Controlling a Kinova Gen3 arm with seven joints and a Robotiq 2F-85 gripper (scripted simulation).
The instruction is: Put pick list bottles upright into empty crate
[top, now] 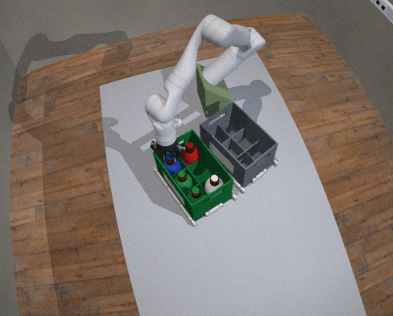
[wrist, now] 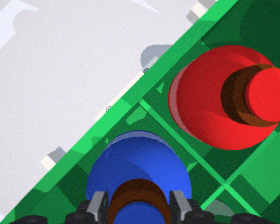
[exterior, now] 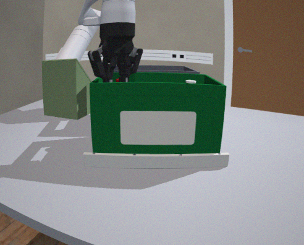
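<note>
My hand is 7 cm above the blue-label bottle. Also, from my hand: green crate (6 cm ahead, 8 cm to the left, 7 cm below); white-label bottle (12 cm ahead, 15 cm to the left, 7 cm below); red-label bottle (4 cm behind, 8 cm to the left, 7 cm below).
</note>
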